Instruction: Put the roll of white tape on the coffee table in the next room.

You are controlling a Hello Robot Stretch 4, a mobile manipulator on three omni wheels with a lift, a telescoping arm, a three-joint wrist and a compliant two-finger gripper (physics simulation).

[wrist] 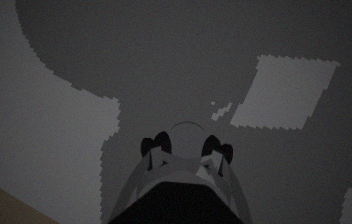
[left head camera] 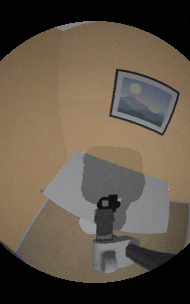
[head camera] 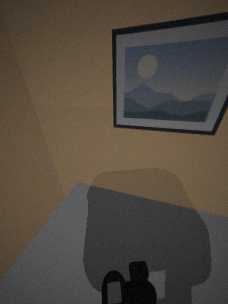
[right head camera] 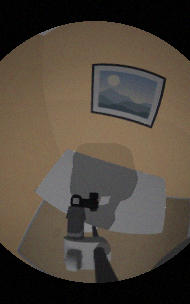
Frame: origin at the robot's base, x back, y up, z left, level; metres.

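Seen in the pictures: gripper, fingertip midpoint: (wrist: 186, 146).
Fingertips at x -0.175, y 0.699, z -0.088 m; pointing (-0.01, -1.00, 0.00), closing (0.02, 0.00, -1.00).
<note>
A point is followed by its place in that frame.
The roll of white tape (wrist: 187, 134) {x -0.192, y 0.716, z -0.088 m} shows as a pale rounded shape between the two black fingertips in the wrist view. My gripper (wrist: 186, 146) {x -0.175, y 0.699, z -0.088 m} (left head camera: 109, 202) (right head camera: 85, 201) is shut on it. In the head views the roll cannot be made out. The gripper is over a pale grey table top (head camera: 42, 255) {x -0.408, y 0.692, z 0.387 m} (left head camera: 155, 210) {x -0.043, y 0.692, z -0.692 m} (right head camera: 147, 207) {x -0.075, y 0.692, z -0.674 m} (wrist: 50, 145) {x -0.162, y 0.692, z 0.088 m}; the gap beneath the roll is hard to judge. The frames do not show for certain whether this is the coffee table.
The table stands near tan walls that meet in a corner. A framed mountain picture (head camera: 170, 82) {x -0.713, y 1.521, z -0.324 m} (left head camera: 145, 102) {x -0.714, y 1.495, z -0.319 m} (right head camera: 129, 95) {x -0.706, y 1.485, z -0.341 m} hangs above it. My shadow falls on the table and wall. Brown floor (left head camera: 50, 225) {x 0.206, y -0.028, z 0.710 m} (right head camera: 47, 230) {x 0.348, y -0.028, z 0.706 m} shows in front of the table.
</note>
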